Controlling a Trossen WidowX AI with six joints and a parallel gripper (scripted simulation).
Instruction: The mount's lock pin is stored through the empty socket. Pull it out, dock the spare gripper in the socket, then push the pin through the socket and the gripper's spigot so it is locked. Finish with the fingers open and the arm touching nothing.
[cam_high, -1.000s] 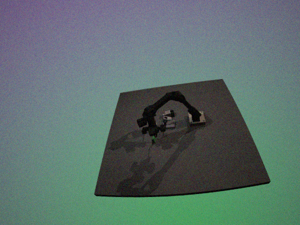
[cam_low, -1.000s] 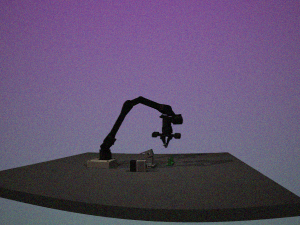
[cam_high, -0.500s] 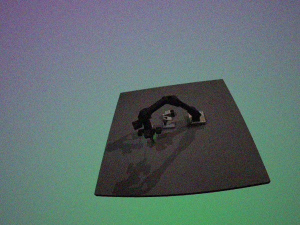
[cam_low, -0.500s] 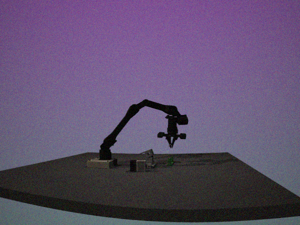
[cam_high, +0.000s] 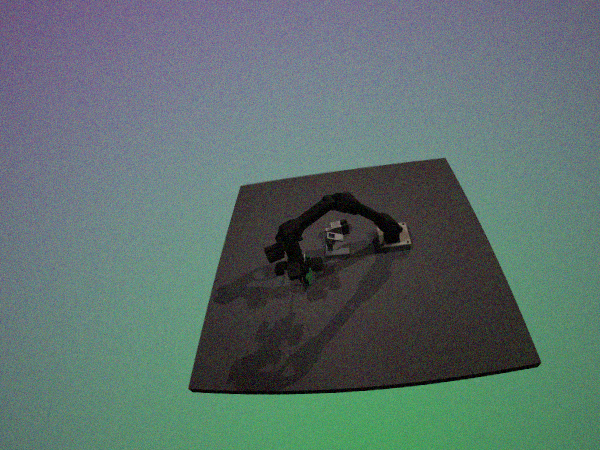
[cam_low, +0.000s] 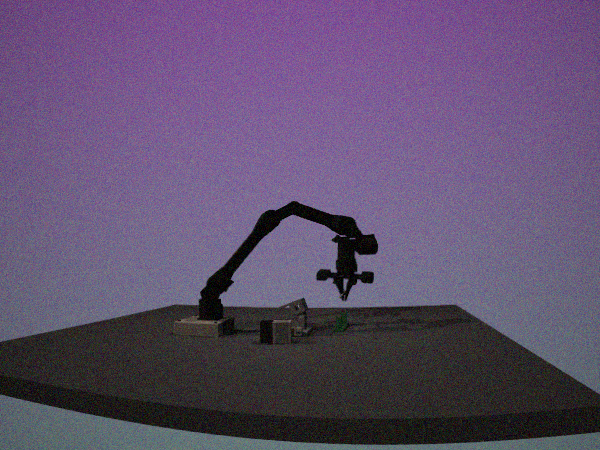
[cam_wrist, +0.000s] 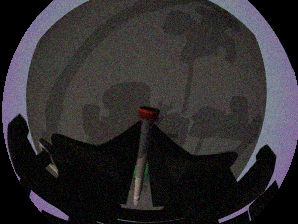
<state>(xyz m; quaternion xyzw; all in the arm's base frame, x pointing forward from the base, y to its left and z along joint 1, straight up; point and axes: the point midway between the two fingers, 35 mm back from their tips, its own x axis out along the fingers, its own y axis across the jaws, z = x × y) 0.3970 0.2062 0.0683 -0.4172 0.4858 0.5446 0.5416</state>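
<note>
The green cradle lies 100 mm to the right of my gripper tip and 50 mm below it. Round my gripper tip: mount 130 mm behind, 220 mm to the right, 20 mm below; spare gripper 150 mm behind, 330 mm to the right, 50 mm below.
</note>
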